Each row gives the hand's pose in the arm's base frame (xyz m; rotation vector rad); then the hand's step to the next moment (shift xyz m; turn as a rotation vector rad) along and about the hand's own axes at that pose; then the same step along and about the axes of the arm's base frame.
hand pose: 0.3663 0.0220 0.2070 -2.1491 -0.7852 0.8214
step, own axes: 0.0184 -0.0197 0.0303 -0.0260 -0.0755 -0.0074
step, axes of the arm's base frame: -0.0165 0.0363 -0.0075 -0.0318 0.0218 0.0703
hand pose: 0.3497 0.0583 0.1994 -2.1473 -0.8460 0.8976
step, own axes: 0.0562 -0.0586 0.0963 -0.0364 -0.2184 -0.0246
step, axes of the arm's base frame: -0.0610 0.1064 -0.0285 -0.0680 0.0912 0.1916
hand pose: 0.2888 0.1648 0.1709 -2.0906 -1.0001 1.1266
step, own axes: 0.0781 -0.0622 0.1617 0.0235 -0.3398 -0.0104
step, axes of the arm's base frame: -0.1321 0.1185 -0.0680 -0.1002 0.2105 0.2485
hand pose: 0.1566 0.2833 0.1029 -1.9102 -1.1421 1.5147
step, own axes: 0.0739 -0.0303 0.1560 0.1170 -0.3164 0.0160
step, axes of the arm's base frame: -0.1529 0.0546 -0.0660 -0.1122 0.2700 0.1691
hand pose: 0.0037 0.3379 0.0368 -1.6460 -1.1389 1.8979
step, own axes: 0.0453 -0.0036 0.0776 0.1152 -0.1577 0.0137
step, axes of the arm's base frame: -0.0851 0.0101 -0.0272 -0.0750 0.1743 0.0480
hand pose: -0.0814 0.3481 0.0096 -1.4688 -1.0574 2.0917
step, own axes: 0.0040 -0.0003 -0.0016 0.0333 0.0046 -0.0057
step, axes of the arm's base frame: -0.0001 0.0035 -0.0026 -0.0071 0.0214 -0.0256
